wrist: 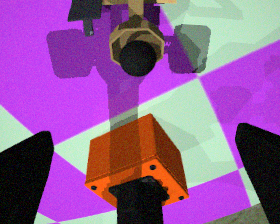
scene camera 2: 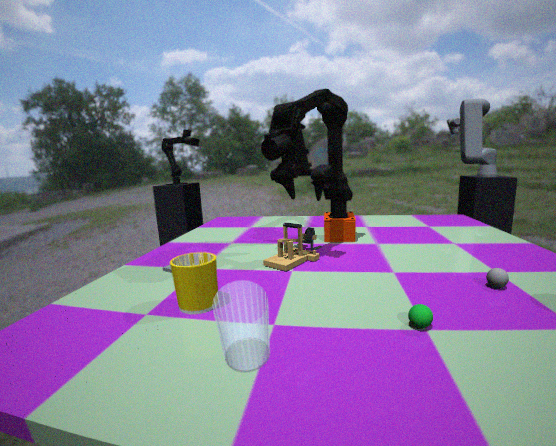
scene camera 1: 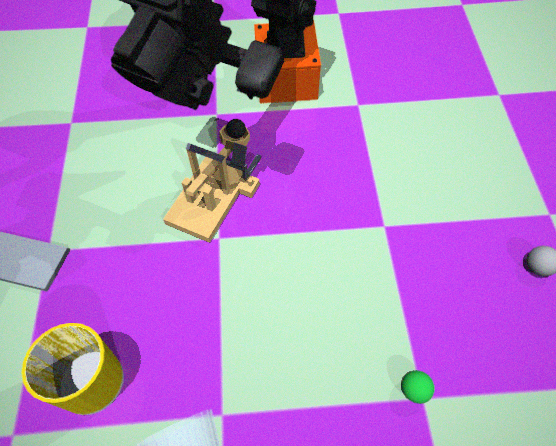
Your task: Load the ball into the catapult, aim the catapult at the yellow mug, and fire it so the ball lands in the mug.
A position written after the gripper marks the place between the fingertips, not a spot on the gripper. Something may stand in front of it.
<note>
The gripper (scene camera 1: 223, 86) is open and holds nothing. Also in view: a wooden catapult (scene camera 1: 207, 197), a black ball (wrist: 137, 58), a yellow mug (scene camera 2: 195, 275), a clear glass (scene camera 2: 240, 308) and a green ball (scene camera 1: 418, 387).
The wooden catapult also shows in scene camera 2 (scene camera 2: 291, 257). The gripper is seen too in the wrist view (wrist: 145, 137) and in scene camera 2 (scene camera 2: 305, 199). The wrist view does not show the yellow mug: it is out of frame. The wrist view misses the clear glass: it is out of frame.
</note>
